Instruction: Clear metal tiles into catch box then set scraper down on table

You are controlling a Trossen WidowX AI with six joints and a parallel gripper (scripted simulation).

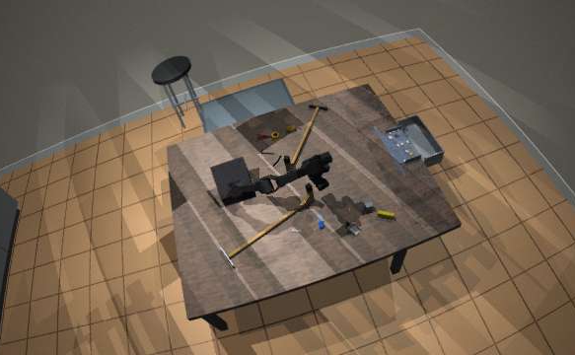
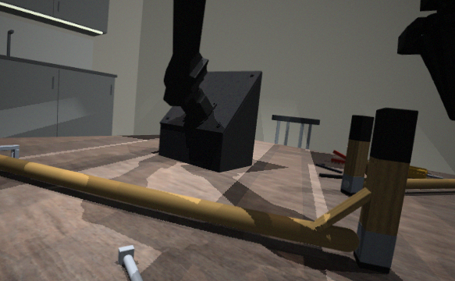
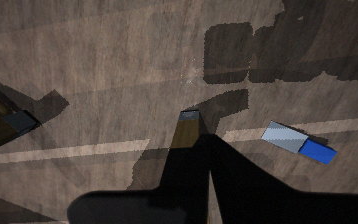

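My gripper tip is now 580 mm to the right of the yellow screwdriver and 120 mm above it. Round my gripper tip: yellow block 310 mm ahead, 250 mm to the right, 120 mm below; grey cube 240 mm ahead, 170 mm to the right, 120 mm below; blue piece 40 mm behind, 160 mm to the right, 130 mm below.
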